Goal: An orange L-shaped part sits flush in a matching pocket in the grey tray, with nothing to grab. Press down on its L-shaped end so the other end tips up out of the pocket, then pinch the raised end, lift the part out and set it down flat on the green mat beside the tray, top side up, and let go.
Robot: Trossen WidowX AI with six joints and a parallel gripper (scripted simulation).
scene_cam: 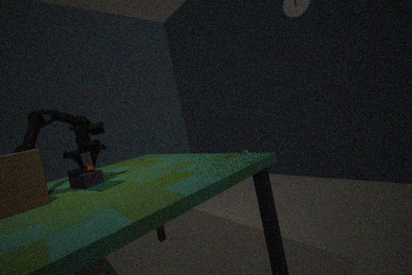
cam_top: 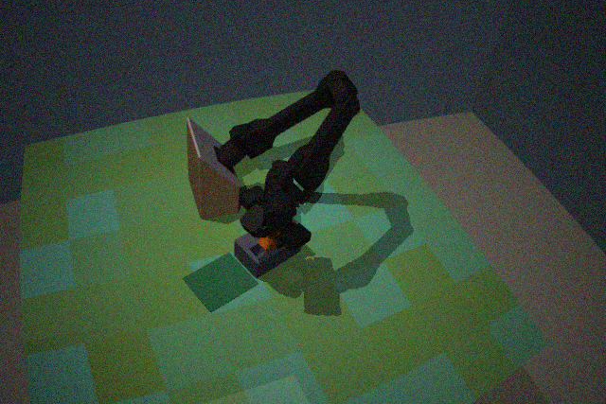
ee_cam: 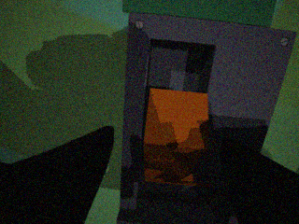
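Right now the orange L-shaped part is 30 mm behind my gripper tip, 30 mm to the left of it and 40 mm below it.
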